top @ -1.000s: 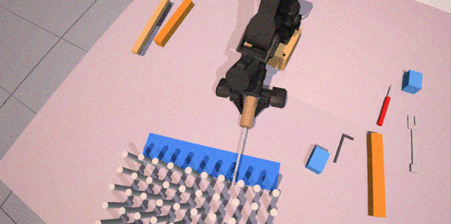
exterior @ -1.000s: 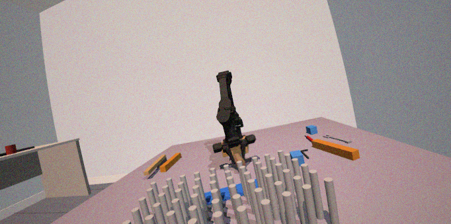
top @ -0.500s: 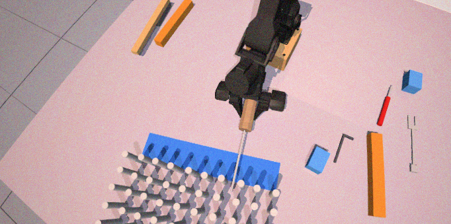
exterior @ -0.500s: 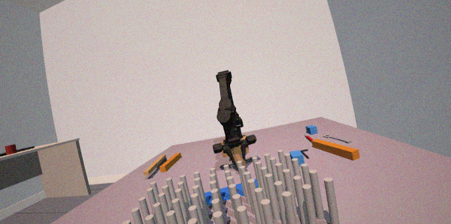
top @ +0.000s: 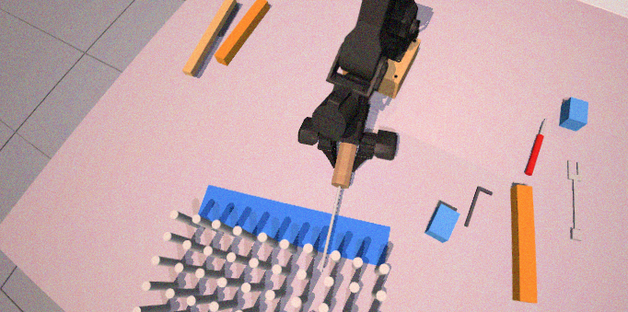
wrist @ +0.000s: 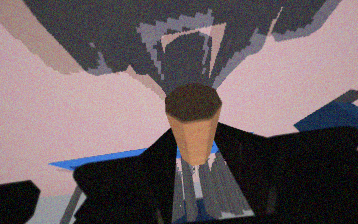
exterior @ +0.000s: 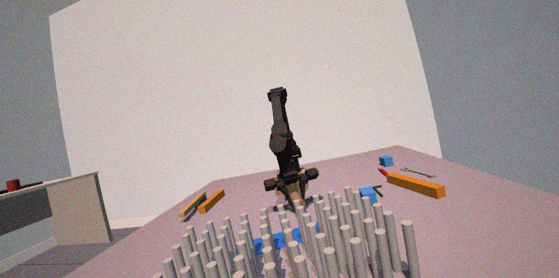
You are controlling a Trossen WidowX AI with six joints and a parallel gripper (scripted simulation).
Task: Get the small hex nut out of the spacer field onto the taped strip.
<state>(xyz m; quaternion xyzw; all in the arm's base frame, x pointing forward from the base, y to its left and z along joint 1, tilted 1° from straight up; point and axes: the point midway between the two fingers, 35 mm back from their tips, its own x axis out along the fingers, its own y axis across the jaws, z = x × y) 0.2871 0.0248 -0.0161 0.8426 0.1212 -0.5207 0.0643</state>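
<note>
Now: gripper tip 150 mm short of the blue taped strip, 50 mm to the left of it and 30 mm above it. Also, from my gripper tip: red screwdriver 350 mm to the left, 280 mm behind, 20 mm below; then tool with brown wooden handle 100 mm ahead, 30 mm to the left; then black hex key 280 mm to the left, 80 mm behind, 30 mm below.
</note>
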